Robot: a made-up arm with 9 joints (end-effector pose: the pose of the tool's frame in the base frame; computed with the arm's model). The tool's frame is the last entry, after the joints. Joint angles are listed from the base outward.
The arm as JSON. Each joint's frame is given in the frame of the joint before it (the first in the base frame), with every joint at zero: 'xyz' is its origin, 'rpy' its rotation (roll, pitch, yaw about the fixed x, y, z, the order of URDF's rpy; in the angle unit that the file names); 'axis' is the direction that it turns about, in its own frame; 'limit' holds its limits. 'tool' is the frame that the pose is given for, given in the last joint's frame.
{
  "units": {
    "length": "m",
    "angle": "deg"
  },
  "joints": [
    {
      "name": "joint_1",
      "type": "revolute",
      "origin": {
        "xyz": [
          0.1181,
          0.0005,
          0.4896
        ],
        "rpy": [
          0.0,
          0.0,
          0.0
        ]
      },
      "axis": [
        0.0,
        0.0,
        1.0
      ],
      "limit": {
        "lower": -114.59,
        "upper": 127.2
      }
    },
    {
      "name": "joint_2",
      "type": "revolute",
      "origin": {
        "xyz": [
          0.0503,
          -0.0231,
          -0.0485
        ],
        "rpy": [
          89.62,
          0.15,
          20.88
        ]
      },
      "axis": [
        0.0,
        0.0,
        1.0
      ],
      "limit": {
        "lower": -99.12,
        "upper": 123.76
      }
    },
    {
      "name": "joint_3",
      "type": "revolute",
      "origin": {
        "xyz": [
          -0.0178,
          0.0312,
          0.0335
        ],
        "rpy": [
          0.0,
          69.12,
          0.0
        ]
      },
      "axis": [
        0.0,
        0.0,
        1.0
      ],
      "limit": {
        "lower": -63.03,
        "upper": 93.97
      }
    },
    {
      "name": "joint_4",
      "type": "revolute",
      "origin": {
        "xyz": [
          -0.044,
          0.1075,
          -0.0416
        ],
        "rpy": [
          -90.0,
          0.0,
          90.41
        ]
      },
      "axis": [
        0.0,
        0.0,
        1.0
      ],
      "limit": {
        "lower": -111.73,
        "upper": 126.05
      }
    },
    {
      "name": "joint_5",
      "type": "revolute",
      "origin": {
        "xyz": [
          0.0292,
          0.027,
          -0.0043
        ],
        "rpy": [
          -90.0,
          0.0,
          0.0
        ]
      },
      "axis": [
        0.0,
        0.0,
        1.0
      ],
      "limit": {
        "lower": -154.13,
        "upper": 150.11
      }
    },
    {
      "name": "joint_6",
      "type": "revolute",
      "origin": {
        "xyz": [
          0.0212,
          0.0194,
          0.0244
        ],
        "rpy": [
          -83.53,
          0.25,
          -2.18
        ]
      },
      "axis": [
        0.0,
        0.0,
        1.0
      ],
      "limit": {
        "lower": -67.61,
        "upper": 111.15
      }
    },
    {
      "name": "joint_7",
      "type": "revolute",
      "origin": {
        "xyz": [
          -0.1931,
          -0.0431,
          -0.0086
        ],
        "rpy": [
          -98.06,
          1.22,
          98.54
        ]
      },
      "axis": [
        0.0,
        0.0,
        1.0
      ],
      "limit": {
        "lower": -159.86,
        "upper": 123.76
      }
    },
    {
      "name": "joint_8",
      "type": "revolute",
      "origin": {
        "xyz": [
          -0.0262,
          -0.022,
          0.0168
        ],
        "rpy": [
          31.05,
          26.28,
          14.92
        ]
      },
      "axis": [
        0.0,
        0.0,
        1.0
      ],
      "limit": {
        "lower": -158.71,
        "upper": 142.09
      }
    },
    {
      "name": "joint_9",
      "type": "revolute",
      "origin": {
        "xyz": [
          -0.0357,
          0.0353,
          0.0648
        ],
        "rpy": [
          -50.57,
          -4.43,
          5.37
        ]
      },
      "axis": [
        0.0,
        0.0,
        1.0
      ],
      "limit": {
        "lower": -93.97,
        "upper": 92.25
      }
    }
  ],
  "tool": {
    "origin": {
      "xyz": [
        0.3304,
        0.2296,
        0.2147
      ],
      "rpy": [
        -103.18,
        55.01,
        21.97
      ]
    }
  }
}
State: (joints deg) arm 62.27 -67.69 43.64 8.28 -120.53 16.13 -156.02 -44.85 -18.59
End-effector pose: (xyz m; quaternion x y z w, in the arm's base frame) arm 0.2022 -0.1705 1.0321 -0.2657 0.7008 -0.1881 0.6347
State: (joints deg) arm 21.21 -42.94 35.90 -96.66 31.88 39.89 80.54 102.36 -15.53
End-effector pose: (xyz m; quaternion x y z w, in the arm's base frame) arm 0.4830 -0.2274 1.2102 -0.6589 -0.0175 0.2402 0.7126
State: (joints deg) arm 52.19 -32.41 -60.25 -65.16 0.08 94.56 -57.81 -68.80 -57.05
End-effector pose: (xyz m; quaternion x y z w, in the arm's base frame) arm -0.3619 0.3695 0.3054 0.7186 0.4185 -0.0494 0.5532
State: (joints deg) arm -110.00 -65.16 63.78 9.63 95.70 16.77 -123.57 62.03 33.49
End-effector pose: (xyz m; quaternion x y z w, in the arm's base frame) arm -0.5180 0.2835 0.5322 0.4942 0.1907 -0.6099 0.5895
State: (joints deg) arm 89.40 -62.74 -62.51 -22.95 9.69 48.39 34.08 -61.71 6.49
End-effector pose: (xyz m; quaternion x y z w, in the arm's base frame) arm 0.2837 0.3029 0.5998 -0.6257 0.3629 0.6771 0.1355
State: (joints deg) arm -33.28 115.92 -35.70 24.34 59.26 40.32 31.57 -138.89 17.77
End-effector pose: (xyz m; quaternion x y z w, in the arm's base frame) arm 0.1388 -0.2213 0.6072 -0.6172 -0.2959 0.1994 0.7013
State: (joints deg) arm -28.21 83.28 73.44 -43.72 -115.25 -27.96 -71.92 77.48 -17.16
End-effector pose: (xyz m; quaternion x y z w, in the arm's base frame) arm -0.2862 0.0881 0.7256 -0.9074 -0.1233 -0.1624 0.3675
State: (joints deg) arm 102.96 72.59 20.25 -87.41 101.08 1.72 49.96 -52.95 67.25
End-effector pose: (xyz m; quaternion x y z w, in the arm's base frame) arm 0.5721 -0.0019 0.8144 -0.4420 0.6339 -0.4551 0.4423
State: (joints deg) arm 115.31 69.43 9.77 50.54 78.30 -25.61 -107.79 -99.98 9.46
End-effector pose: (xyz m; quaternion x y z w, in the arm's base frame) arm -0.0719 0.1646 0.2443 0.1997 0.0854 -0.6705 0.7094
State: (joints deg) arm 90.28 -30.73 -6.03 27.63 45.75 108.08 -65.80 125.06 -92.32
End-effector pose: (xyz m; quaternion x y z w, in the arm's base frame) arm -0.1405 -0.5932 0.8087 -0.0810 0.2475 -0.2075 0.9429
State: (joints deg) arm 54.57 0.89 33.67 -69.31 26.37 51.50 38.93 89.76 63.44
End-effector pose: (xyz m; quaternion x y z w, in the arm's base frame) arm 0.0471 -0.2502 1.1322 -0.6845 -0.5094 0.2792 0.4404
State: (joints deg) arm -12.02 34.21 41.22 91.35 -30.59 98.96 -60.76 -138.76 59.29
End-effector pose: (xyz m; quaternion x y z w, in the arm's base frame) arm -0.2100 0.0634 0.5634 -0.4020 0.1801 -0.6363 0.6333
